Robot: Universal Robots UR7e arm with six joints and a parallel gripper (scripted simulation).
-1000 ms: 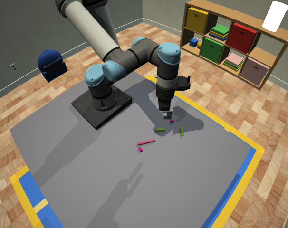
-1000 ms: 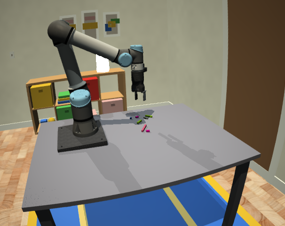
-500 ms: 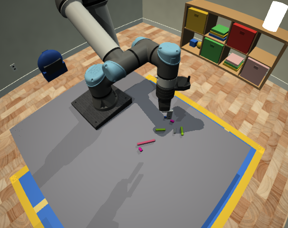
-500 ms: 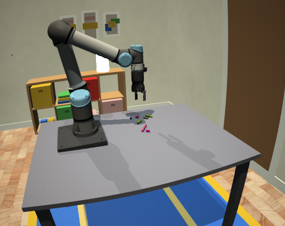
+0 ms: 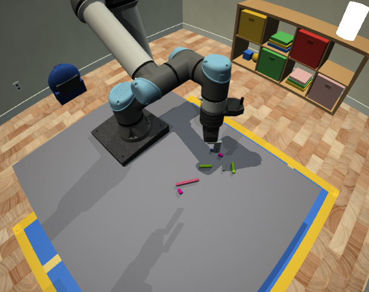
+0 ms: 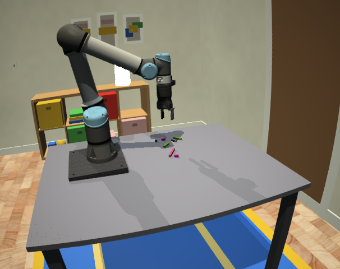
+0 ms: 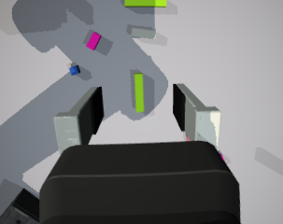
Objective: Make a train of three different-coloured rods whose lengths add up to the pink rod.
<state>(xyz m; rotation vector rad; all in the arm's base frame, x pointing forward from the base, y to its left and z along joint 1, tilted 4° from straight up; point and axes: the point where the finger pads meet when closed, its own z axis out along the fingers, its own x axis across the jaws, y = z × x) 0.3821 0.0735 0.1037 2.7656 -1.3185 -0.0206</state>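
Right now my hand is 50 mm past the blue rod, 70 mm to the right of it and 150 mm above it. Round my hand: lime rod: 80 mm ahead, 40 mm to the left, 150 mm below; pink rod: 30 mm behind, 120 mm to the right, 150 mm below; grey rod: 40 mm ahead, 20 mm to the left, 150 mm below.
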